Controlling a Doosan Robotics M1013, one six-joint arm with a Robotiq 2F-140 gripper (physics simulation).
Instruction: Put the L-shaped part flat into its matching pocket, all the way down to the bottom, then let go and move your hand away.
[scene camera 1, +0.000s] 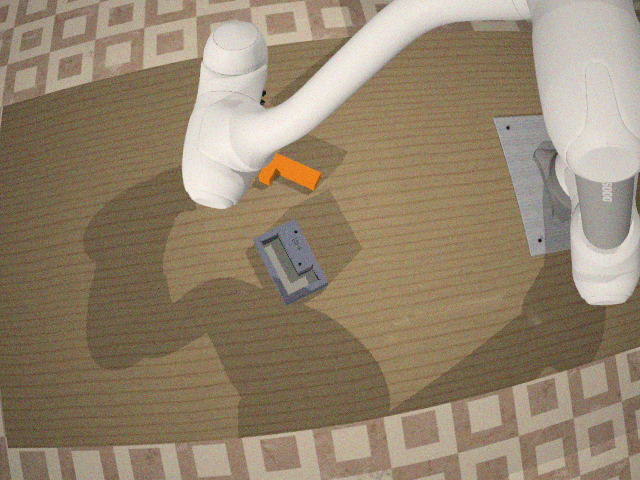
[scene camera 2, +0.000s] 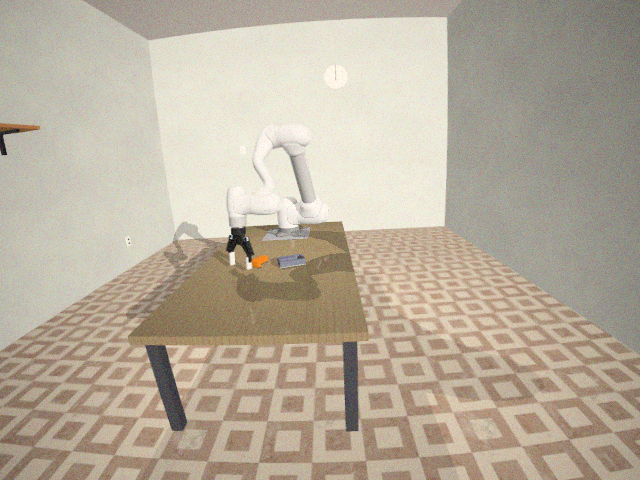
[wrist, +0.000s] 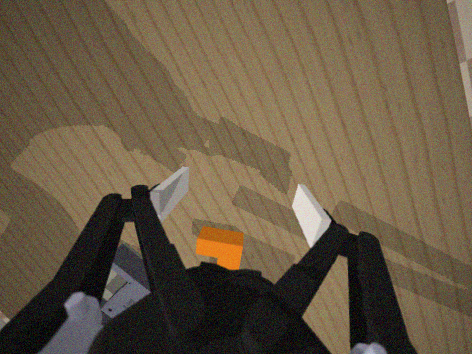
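Seen in the pictures: gripper, fingertip midpoint: (scene camera 2: 240, 266) (wrist: 241, 187); arm's base, link origin: (scene camera 1: 573, 182) (scene camera 2: 289, 233).
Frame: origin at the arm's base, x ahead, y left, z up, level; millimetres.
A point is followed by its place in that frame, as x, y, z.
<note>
The orange L-shaped part (scene camera 1: 297, 173) {634, -103, 26} (scene camera 2: 260, 261) {651, -106, 9} (wrist: 220, 242) {694, -138, 25} lies on the table; the arm's wrist overlaps its short leg's end in scene camera 1, and the gripper body hides part of it in the wrist view. The blue-grey block (scene camera 1: 292, 241) {668, 36, 32} (scene camera 2: 291, 261) {724, 77, 25} (wrist: 129, 296) {672, 31, 32} with the L-shaped pocket lies apart from it, and its pocket is empty. My gripper (scene camera 2: 240, 261) {746, -195, 19} (wrist: 241, 187) {746, -195, 19} is open and empty, its fingers low over the table, to the left of the part in scene camera 2. The arm hides most of the gripper in scene camera 1.
The wooden table (scene camera 1: 155, 403) {1001, 309, -5} (scene camera 2: 289, 322) {1302, 113, -5} carries the arm's metal base plate (scene camera 1: 523, 175) {135, -35, 0} (scene camera 2: 270, 235) {38, -141, 0}. The white arm (scene camera 1: 330, 80) {602, -31, 499} (scene camera 2: 258, 203) {814, -49, 361} reaches over the table. Arm shadows fall across the wood around the block. A wall shelf (scene camera 2: 19, 127) is at the far left.
</note>
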